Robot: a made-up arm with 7 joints.
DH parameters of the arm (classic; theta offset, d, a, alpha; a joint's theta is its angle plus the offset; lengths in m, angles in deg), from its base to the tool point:
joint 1: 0 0.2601 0 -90
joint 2: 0 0 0 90
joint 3: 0 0.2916 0.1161 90
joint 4: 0 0 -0.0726 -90
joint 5: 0 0.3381 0 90
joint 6: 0 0 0.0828 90
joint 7: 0 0 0 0
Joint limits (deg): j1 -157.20..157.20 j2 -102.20..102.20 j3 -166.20..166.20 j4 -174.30..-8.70 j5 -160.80..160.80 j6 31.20..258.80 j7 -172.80..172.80
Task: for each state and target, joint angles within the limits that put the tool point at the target. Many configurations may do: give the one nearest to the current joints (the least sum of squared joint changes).
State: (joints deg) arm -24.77 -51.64 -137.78 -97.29 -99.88 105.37 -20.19
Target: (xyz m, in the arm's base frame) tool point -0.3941 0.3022 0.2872
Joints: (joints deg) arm -54.72 -7.87 -165.35 -127.36 -102.92 107.65 -20.19
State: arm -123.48 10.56 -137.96 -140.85 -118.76 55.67 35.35
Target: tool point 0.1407 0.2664 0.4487
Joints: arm -134.72 40.98 -157.32 -158.90 -113.91 47.70 35.35
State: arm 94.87 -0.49 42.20 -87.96 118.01 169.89 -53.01
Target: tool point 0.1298 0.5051 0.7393
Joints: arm 66.40 15.06 20.94 -48.84 105.38 133.99 -53.01
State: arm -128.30 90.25 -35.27 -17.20 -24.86 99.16 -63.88
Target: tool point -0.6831 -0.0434 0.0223
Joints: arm -149.63 85.96 -47.21 -53.66 -24.56 84.16 -63.88
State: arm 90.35 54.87 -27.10 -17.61 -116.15 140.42 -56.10
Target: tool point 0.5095 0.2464 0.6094
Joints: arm 50.28 31.30 -52.79 -43.35 -127.49 167.91 -56.10
